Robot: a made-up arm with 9 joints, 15 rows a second.
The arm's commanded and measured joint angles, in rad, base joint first. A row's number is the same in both.
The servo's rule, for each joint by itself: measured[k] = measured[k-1] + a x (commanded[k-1-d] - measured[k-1]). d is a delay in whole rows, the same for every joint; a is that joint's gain. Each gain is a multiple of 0.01, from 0.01 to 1. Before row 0 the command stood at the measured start. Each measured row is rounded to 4 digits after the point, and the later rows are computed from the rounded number. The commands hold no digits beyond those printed.
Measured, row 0:
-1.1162, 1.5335, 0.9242, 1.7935, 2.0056, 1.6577, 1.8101, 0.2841, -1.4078
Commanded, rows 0 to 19:
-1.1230, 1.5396, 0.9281, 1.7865, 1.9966, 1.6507, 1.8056, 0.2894, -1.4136
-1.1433, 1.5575, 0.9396, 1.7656, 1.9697, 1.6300, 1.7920, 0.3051, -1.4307
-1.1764, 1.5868, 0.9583, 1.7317, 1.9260, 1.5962, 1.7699, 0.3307, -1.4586
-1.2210, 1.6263, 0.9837, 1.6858, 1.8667, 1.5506, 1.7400, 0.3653, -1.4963
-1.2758, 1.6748, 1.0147, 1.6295, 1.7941, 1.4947, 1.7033, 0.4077, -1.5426
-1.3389, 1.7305, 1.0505, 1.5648, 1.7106, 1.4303, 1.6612, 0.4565, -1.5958
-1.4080, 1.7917, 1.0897, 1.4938, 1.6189, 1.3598, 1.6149, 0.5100, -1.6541
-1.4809, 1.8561, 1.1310, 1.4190, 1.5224, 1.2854, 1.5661, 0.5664, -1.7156
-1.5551, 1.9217, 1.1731, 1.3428, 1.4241, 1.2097, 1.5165, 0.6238, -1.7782
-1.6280, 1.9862, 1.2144, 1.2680, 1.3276, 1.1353, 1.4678, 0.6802, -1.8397
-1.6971, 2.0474, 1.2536, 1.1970, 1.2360, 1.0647, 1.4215, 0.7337, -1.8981
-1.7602, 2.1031, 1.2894, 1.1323, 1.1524, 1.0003, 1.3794, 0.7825, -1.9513
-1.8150, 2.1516, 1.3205, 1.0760, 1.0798, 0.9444, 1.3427, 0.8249, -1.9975
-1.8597, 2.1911, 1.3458, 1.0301, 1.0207, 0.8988, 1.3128, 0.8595, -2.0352
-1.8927, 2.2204, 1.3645, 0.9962, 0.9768, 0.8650, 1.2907, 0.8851, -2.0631
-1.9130, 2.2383, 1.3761, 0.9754, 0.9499, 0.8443, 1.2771, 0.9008, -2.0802
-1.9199, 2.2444, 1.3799, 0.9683, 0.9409, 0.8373, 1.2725, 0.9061, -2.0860
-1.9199, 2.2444, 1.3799, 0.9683, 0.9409, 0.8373, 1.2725, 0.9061, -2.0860
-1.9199, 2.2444, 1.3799, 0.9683, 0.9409, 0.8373, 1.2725, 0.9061, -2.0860
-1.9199, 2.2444, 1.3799, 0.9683, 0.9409, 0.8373, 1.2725, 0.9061, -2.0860
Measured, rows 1 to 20:
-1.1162, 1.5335, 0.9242, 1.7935, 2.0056, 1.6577, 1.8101, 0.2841, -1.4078
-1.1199, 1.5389, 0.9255, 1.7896, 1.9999, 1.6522, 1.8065, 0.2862, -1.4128
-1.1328, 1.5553, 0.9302, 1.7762, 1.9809, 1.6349, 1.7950, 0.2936, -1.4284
-1.1568, 1.5830, 0.9395, 1.7513, 1.9463, 1.6047, 1.7752, 0.3081, -1.4547
-1.1921, 1.6211, 0.9541, 1.7146, 1.8962, 1.5625, 1.7474, 0.3304, -1.4909
-1.2381, 1.6684, 0.9741, 1.6669, 1.8319, 1.5096, 1.7126, 0.3605, -1.5359
-1.2935, 1.7230, 0.9993, 1.6097, 1.7555, 1.4477, 1.6720, 0.3979, -1.5880
-1.3565, 1.7835, 1.0291, 1.5448, 1.6694, 1.3791, 1.6269, 0.4416, -1.6455
-1.4249, 1.8474, 1.0627, 1.4744, 1.5768, 1.3060, 1.5789, 0.4903, -1.7065
-1.4965, 1.9128, 1.0991, 1.4007, 1.4806, 1.2309, 1.5296, 0.5424, -1.7689
-1.5688, 1.9774, 1.1371, 1.3264, 1.3842, 1.1563, 1.4808, 0.5961, -1.8305
-1.6394, 2.0390, 1.1755, 1.2539, 1.2908, 1.0849, 1.4340, 0.6498, -1.8893
-1.7058, 2.0954, 1.2131, 1.1858, 1.2036, 1.0189, 1.3909, 0.7016, -1.9432
-1.7659, 2.1449, 1.2485, 1.1243, 1.1256, 0.9608, 1.3528, 0.7497, -1.9904
-1.8175, 2.1856, 1.2806, 1.0715, 1.0595, 0.9124, 1.3212, 0.7925, -2.0294
-1.8589, 2.2162, 1.3083, 1.0293, 1.0074, 0.8754, 1.2971, 0.8286, -2.0587
-1.8887, 2.2356, 1.3307, 0.9991, 0.9712, 0.8511, 1.2813, 0.8568, -2.0774
-1.9059, 2.2433, 1.3469, 0.9819, 0.9521, 0.8403, 1.2743, 0.8760, -2.0849
-1.9136, 2.2443, 1.3578, 0.9743, 0.9450, 0.8380, 1.2729, 0.8877, -2.0859
-1.9171, 2.2444, 1.3651, 0.9709, 0.9424, 0.8375, 1.2726, 0.8949, -2.0860
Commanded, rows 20 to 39:
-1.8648, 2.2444, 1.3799, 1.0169, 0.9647, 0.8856, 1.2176, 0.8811, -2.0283
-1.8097, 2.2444, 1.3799, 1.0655, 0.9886, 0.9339, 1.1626, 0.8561, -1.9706
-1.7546, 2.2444, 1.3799, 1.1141, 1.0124, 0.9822, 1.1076, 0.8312, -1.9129
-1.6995, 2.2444, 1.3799, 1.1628, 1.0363, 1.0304, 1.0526, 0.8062, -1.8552
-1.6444, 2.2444, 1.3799, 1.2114, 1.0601, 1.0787, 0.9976, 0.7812, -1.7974
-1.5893, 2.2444, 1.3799, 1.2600, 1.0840, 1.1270, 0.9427, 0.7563, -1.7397
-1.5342, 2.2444, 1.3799, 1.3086, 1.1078, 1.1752, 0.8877, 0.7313, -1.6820
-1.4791, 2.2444, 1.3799, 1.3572, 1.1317, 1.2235, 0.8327, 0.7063, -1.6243
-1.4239, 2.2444, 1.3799, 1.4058, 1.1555, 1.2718, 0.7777, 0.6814, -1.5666
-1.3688, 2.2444, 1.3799, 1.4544, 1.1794, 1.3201, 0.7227, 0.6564, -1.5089
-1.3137, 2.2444, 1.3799, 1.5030, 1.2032, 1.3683, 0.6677, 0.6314, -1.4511
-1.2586, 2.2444, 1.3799, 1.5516, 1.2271, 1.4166, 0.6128, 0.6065, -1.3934
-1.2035, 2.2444, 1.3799, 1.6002, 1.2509, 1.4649, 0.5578, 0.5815, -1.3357
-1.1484, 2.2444, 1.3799, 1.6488, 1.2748, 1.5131, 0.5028, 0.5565, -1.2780
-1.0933, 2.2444, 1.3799, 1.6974, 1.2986, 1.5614, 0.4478, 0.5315, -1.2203
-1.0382, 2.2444, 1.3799, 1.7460, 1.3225, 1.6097, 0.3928, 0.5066, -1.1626
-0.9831, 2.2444, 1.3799, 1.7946, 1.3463, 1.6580, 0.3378, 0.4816, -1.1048
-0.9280, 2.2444, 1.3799, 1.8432, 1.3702, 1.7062, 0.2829, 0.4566, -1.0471
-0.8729, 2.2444, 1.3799, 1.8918, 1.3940, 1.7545, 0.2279, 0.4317, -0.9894
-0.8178, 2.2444, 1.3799, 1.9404, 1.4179, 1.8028, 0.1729, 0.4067, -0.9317
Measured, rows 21 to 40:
-1.9186, 2.2444, 1.3700, 0.9694, 0.9415, 0.8373, 1.2725, 0.8993, -2.0860
-1.8890, 2.2444, 1.3733, 0.9960, 0.9561, 0.8750, 1.2291, 0.8922, -2.0358
-1.8454, 2.2444, 1.3755, 1.0349, 0.9766, 0.9209, 1.1766, 0.8781, -1.9791
-1.7955, 2.2444, 1.3770, 1.0793, 0.9992, 0.9687, 1.1221, 0.8598, -1.9215
-1.7427, 2.2444, 1.3780, 1.1261, 1.0226, 1.0168, 1.0672, 0.8389, -1.8638
-1.6886, 2.2444, 1.3786, 1.1739, 1.0462, 1.0651, 1.0122, 0.8164, -1.8060
-1.6340, 2.2444, 1.3790, 1.2221, 1.0700, 1.1134, 0.9573, 0.7930, -1.7483
-1.5791, 2.2444, 1.3793, 1.2705, 1.0938, 1.1616, 0.9023, 0.7689, -1.6906
-1.5241, 2.2444, 1.3795, 1.3191, 1.1177, 1.2099, 0.8473, 0.7445, -1.6329
-1.4690, 2.2444, 1.3796, 1.3677, 1.1415, 1.2582, 0.7923, 0.7199, -1.5752
-1.4139, 2.2444, 1.3797, 1.4163, 1.1654, 1.3065, 0.7373, 0.6951, -1.5175
-1.3588, 2.2444, 1.3798, 1.4649, 1.1892, 1.3547, 0.6823, 0.6703, -1.4597
-1.3037, 2.2444, 1.3798, 1.5135, 1.2131, 1.4030, 0.6274, 0.6454, -1.4020
-1.2486, 2.2444, 1.3798, 1.5621, 1.2369, 1.4513, 0.5724, 0.6205, -1.3443
-1.1935, 2.2444, 1.3798, 1.6107, 1.2608, 1.4995, 0.5174, 0.5955, -1.2866
-1.1384, 2.2444, 1.3798, 1.6593, 1.2846, 1.5478, 0.4624, 0.5705, -1.2289
-1.0833, 2.2444, 1.3798, 1.7079, 1.3085, 1.5961, 0.4074, 0.5456, -1.1712
-1.0282, 2.2444, 1.3798, 1.7565, 1.3323, 1.6444, 0.3524, 0.5206, -1.1134
-0.9731, 2.2444, 1.3798, 1.8051, 1.3562, 1.6926, 0.2975, 0.4956, -1.0557
-0.9180, 2.2444, 1.3798, 1.8537, 1.3800, 1.7409, 0.2425, 0.4707, -0.9980

